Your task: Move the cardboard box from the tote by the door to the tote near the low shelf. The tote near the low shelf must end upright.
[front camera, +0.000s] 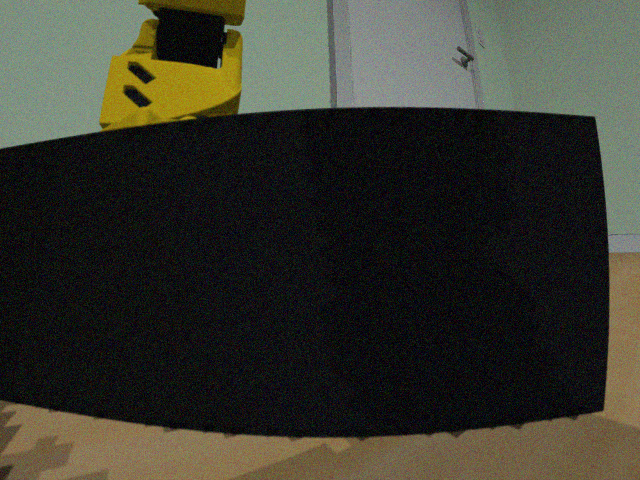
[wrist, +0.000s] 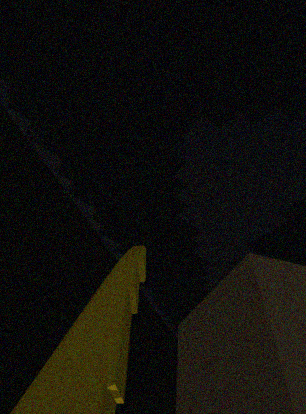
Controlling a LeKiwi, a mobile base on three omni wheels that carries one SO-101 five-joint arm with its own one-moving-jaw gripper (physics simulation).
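Places are measured from the arm's base along level axes (x ahead, y left, z up), in centimetres.
Pixels of known places: hand, its tool point: (front camera: 168, 357) (wrist: 145, 259).
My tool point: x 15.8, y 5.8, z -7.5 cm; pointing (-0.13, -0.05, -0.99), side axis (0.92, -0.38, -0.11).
Behind a point stands the place of what it marks.
The tote by the door (front camera: 330, 268) {x 12.9, y -0.7, z -3.7 cm} shows its large black side wall across the front camera view. In the dark wrist view its inside (wrist: 100, 125) {x 16.2, y 10.0, z -8.6 cm} fills most of the picture. The cardboard box (wrist: 235, 335) {x 17.9, y 2.1, z -6.3 cm} is a dim brown shape at the lower right of the wrist view, with a corner pointing up. My gripper (wrist: 200, 255) is wide open: one yellow jaw shows left of the box and apart from it, and the other jaw is out of the picture. In the front view the jaws are hidden behind the tote wall. The tote near the low shelf does not show.
My yellow arm (front camera: 170, 87) {x 16.5, y 6.2, z 4.4 cm} comes down behind the tote's top edge at the left. A pale door (front camera: 403, 56) {x 95.7, y -34.7, z 66.4 cm} with a handle stands behind the tote, in a green wall (front camera: 284, 56) {x 73.5, y 6.4, z 48.9 cm}. Brown floor (front camera: 625, 330) {x 18.9, y -20.0, z -9.0 cm} shows at the right and below the tote.
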